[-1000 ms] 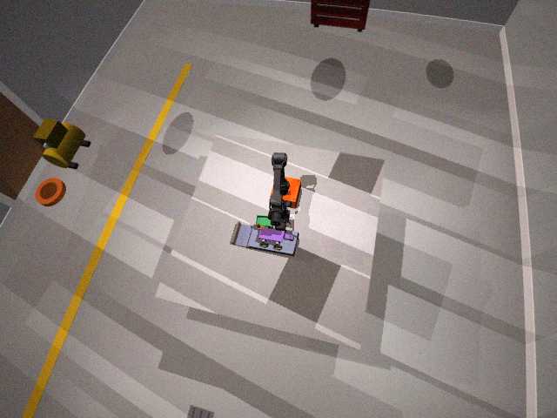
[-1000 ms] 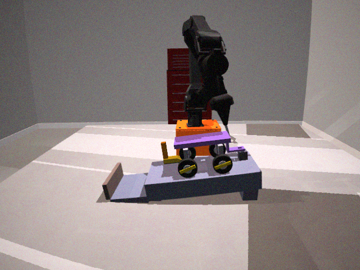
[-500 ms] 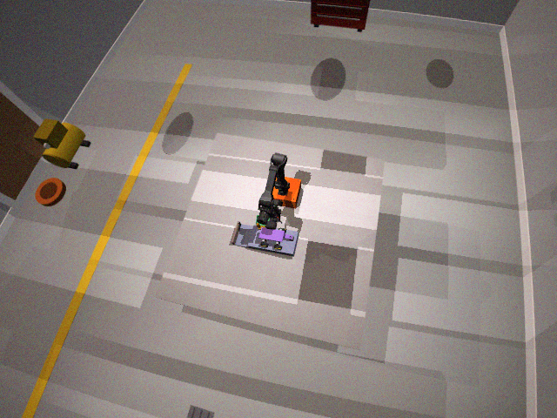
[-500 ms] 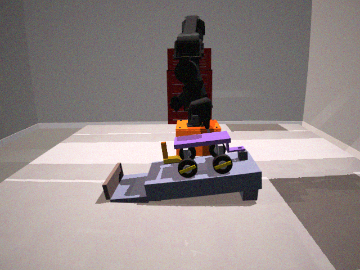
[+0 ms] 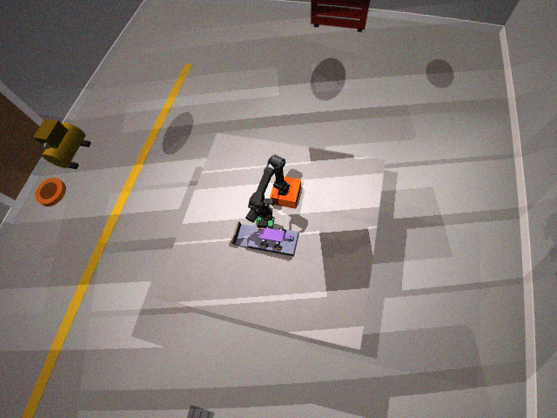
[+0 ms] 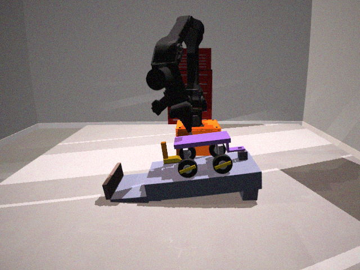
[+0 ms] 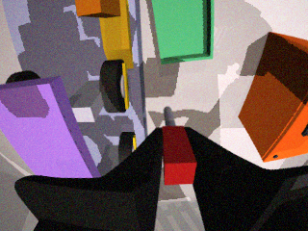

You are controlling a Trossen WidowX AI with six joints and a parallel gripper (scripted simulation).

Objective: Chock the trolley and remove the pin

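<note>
Now: gripper tip 15 cm above the green tray, 6 cm to the left of it and 3 cm past it. Round my gripper tip: purple trolley: 11 cm ahead, 3 cm to the left, 3 cm below; then red-headed stop pin: right at my gripper tip; then yellow chock: 6 cm to the right, 6 cm below, 4 cm ahead.
</note>
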